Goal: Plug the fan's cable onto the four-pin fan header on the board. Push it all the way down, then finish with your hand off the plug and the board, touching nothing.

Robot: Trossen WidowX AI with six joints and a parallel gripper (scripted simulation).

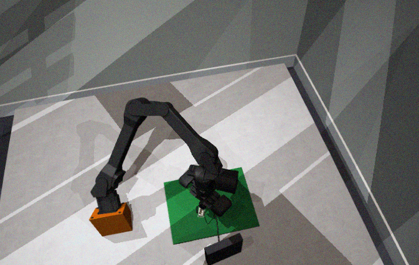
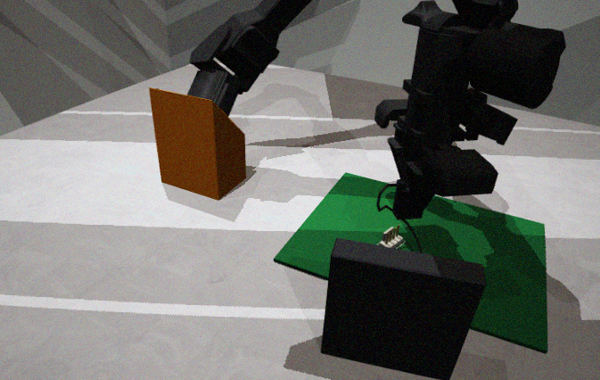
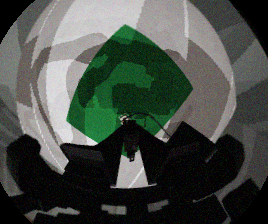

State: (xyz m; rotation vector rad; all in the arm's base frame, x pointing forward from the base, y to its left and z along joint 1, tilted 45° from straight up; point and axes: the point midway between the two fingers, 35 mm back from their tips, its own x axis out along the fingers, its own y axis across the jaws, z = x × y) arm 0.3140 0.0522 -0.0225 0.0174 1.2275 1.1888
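Now: the green board 10 mm ahead of my gripper tip, 30 mm to the left of it and 80 mm below it. Round my gripper tip: black fan box (40 mm ahead, 160 mm to the right); black plug (10 mm behind, 10 mm to the right, 10 mm above).
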